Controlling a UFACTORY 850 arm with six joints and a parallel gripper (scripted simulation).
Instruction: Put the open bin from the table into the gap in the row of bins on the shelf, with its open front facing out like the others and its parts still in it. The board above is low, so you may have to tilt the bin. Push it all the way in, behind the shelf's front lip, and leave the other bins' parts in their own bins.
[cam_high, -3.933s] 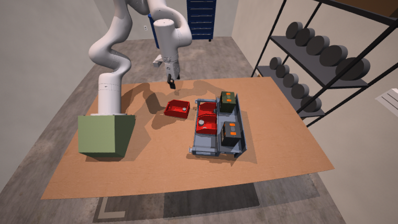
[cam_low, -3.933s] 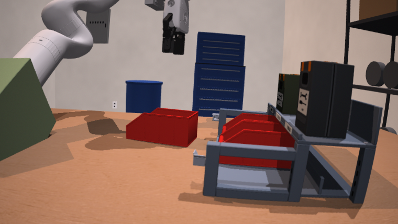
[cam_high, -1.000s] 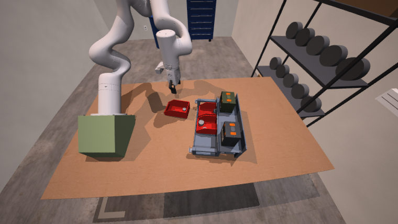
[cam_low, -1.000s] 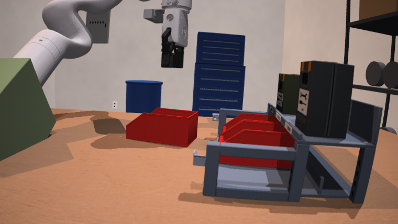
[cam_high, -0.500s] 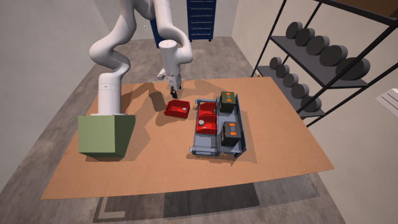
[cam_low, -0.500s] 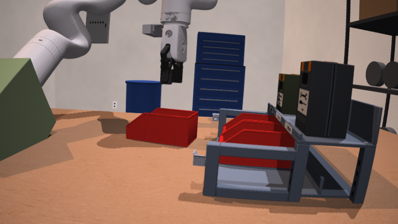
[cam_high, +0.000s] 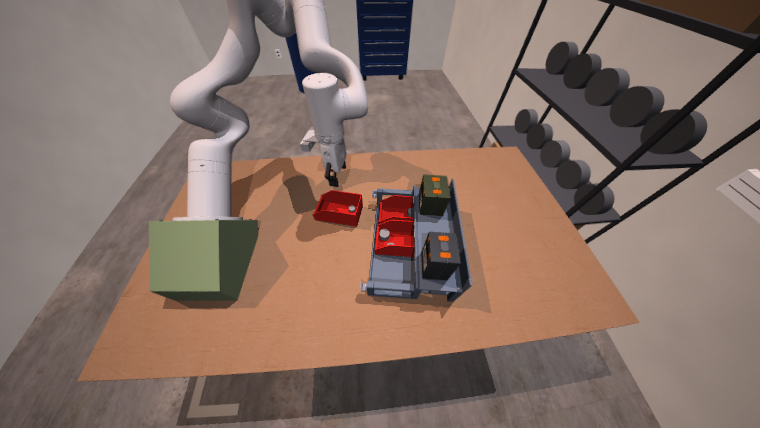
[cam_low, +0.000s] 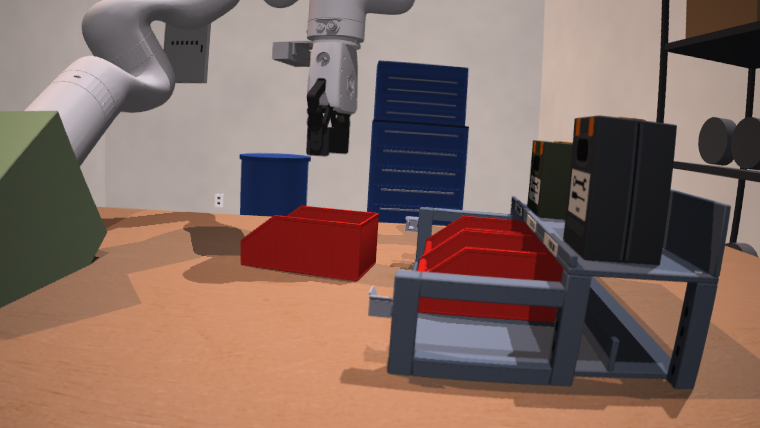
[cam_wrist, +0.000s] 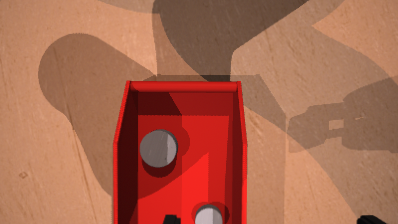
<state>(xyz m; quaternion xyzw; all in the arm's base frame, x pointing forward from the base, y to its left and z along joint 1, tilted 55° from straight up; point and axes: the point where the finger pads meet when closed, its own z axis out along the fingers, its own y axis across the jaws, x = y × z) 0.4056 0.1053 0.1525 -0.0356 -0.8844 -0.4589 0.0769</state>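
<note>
The grey disc is 4 cm behind my hand, 7 cm to the right of it and 15 cm below it. Also, from my hand: grey shelf 26 cm ahead, 18 cm to the right, 10 cm below.
</note>
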